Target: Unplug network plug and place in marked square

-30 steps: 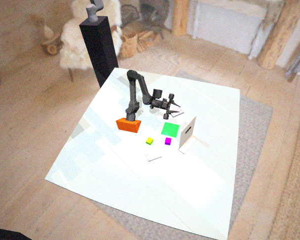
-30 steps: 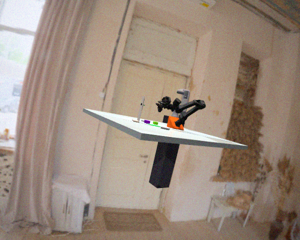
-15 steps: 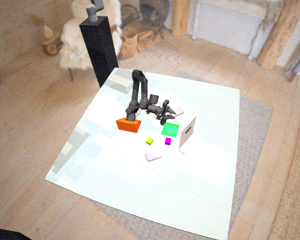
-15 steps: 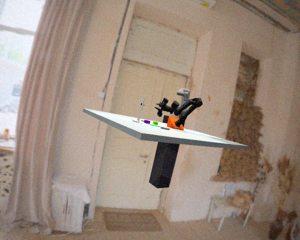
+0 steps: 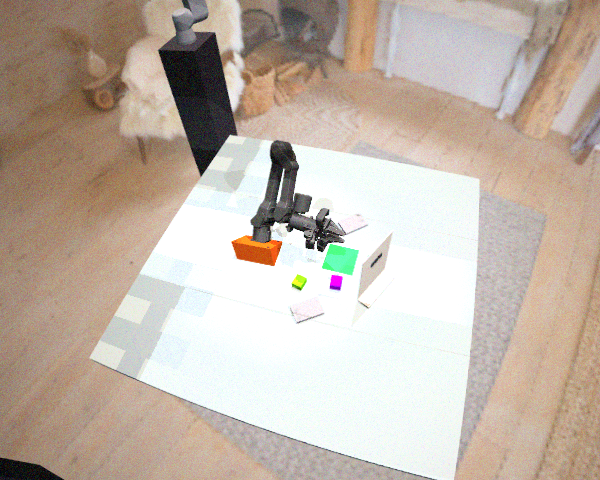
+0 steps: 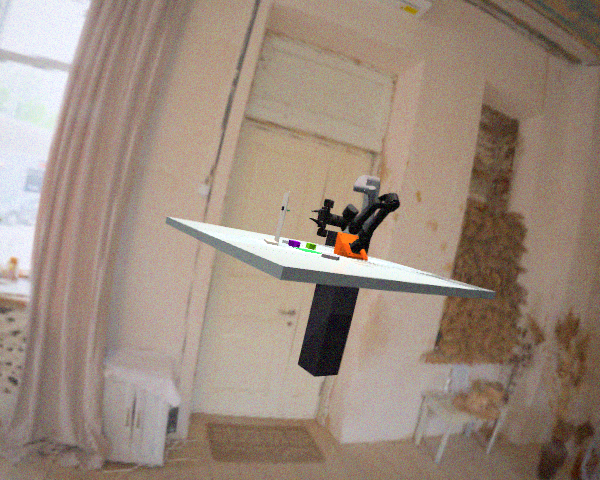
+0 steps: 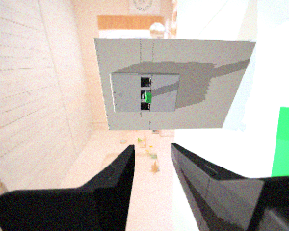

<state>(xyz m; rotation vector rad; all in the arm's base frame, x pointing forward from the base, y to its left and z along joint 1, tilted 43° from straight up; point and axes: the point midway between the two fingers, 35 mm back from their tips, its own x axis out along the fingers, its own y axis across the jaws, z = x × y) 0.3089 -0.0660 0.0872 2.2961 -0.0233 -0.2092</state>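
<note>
Right now the green network plug is 110 mm ahead of my gripper tip and 50 mm to the right of it. Round my gripper tip: green marked square 20 mm behind, 30 mm to the left, 170 mm below; then purple cube 90 mm to the right, 160 mm below; then upright grey panel 130 mm ahead, 60 mm to the right, 60 mm below.
</note>
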